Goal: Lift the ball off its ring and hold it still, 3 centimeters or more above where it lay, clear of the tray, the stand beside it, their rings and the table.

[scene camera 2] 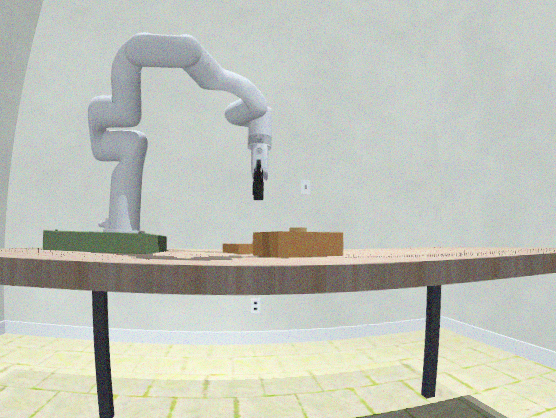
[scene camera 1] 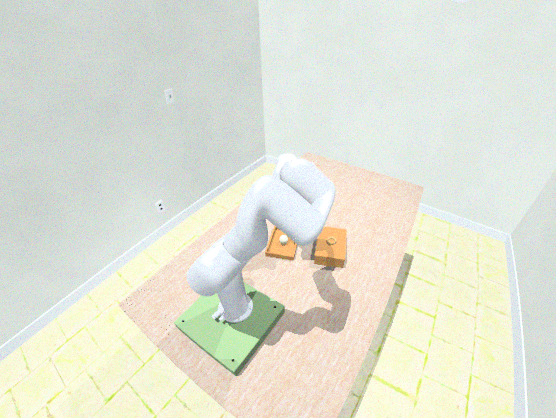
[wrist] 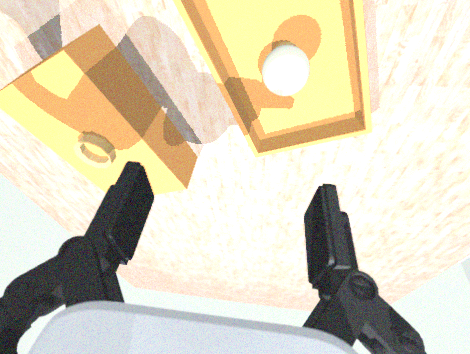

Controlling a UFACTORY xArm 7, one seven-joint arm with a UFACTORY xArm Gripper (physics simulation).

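Pixels of known places: gripper, fingertip midpoint: [scene camera 2: 258,197] [wrist: 229,189]; arm's base, link origin: [scene camera 2: 123,233] [scene camera 1: 236,307].
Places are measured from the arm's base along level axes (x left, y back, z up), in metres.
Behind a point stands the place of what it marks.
The white ball [scene camera 1: 283,240] {x 0.106, y -0.381, z -0.010 m} [wrist: 285,70] {x 0.115, y -0.385, z -0.001 m} rests inside the shallow orange tray [scene camera 1: 280,256] {x 0.065, y -0.315, z -0.034 m} [scene camera 2: 236,248] {x 0.028, y -0.336, z -0.035 m} [wrist: 310,141] {x 0.164, y -0.471, z -0.023 m}; the ball hides its ring. The taller orange stand [scene camera 1: 337,254] {x -0.139, y -0.456, z 0.009 m} [scene camera 2: 310,245] {x -0.137, y -0.530, z -0.023 m} [wrist: 117,100] {x -0.039, y -0.439, z 0.000 m} is beside the tray, with an empty ring [scene camera 2: 298,229] {x -0.097, y -0.504, z 0.016 m} [wrist: 102,141] {x -0.064, y -0.487, z 0.013 m} on top. My gripper [scene camera 2: 258,199] {x 0.089, y -0.394, z 0.119 m} [wrist: 229,189] {x 0.089, y -0.394, z 0.119 m} is open and empty, pointing down, above the level of the stand top. In the wrist view the ball lies beyond the fingertips, up and to the right of their middle. The arm hides the gripper in scene camera 1, and the ball does not show in scene camera 2.
The green base plate [scene camera 1: 210,325] {x 0.010, y 0.113, z 0.000 m} [scene camera 2: 100,241] {x -0.146, y -0.004, z -0.023 m} carries the arm on the wooden table [scene camera 1: 370,210] {x -0.087, y -0.909, z -0.050 m} [scene camera 2: 200,277] {x -0.429, y -0.335, z -0.069 m}. A narrow gap separates the tray from the stand. The stand rises higher than the tray wall. Arm shadows fall across the tray, stand and table.
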